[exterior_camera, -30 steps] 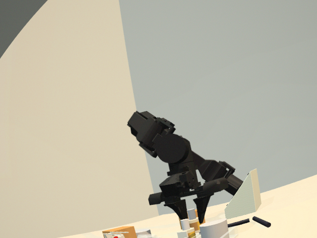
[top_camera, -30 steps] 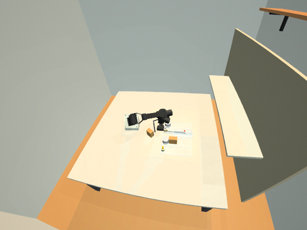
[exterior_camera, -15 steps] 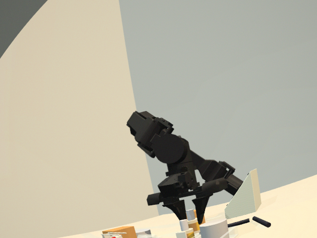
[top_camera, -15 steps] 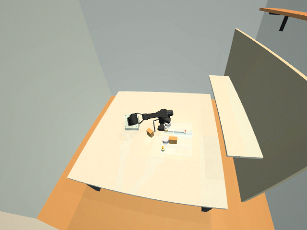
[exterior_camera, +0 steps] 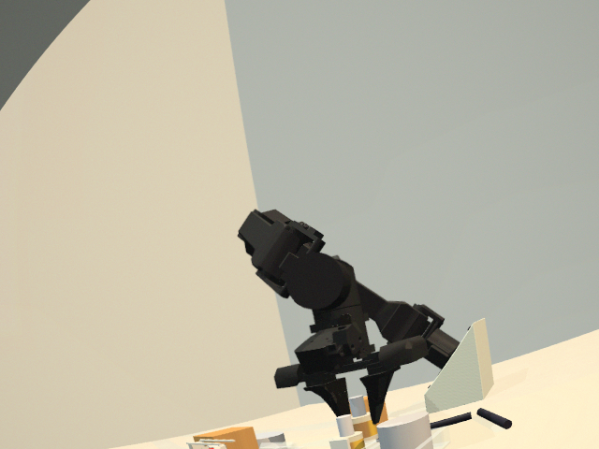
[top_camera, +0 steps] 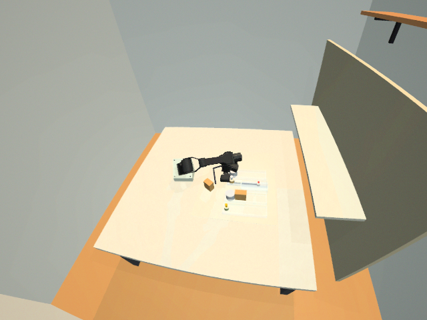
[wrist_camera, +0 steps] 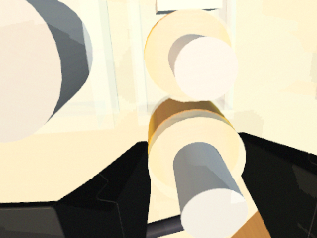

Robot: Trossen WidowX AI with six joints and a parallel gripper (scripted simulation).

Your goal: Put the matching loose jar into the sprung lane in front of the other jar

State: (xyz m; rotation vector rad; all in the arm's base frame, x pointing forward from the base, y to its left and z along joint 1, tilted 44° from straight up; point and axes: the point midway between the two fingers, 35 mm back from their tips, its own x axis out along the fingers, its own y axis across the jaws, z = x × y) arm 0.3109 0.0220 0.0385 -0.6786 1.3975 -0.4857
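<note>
The sprung lane lies 170 mm ahead of my gripper tip, 30 mm below it and 20 mm to the right of it. The rest, counted from my gripper tip: red mark (220 mm ahead, 20 mm to the right, 20 mm above); then pusher plate (150 mm ahead, 20 mm to the right); then shelf unit (540 mm ahead, 320 mm above, 50 mm to the left).
</note>
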